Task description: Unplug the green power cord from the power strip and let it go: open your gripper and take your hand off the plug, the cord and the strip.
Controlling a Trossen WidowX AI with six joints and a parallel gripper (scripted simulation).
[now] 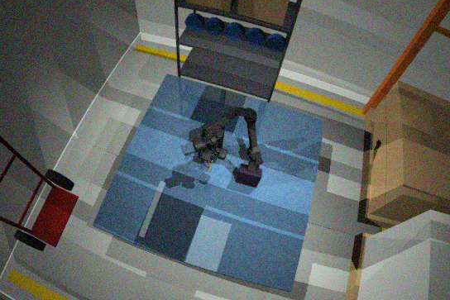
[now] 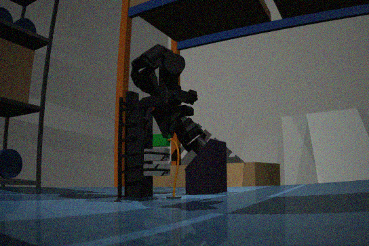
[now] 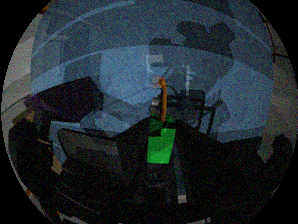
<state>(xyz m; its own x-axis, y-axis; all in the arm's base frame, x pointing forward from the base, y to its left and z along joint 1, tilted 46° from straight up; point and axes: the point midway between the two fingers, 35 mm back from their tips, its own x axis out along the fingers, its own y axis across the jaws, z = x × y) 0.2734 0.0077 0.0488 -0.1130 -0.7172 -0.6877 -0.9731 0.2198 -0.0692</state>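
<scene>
My gripper tip is 40 mm to the left of the green plug.
</scene>
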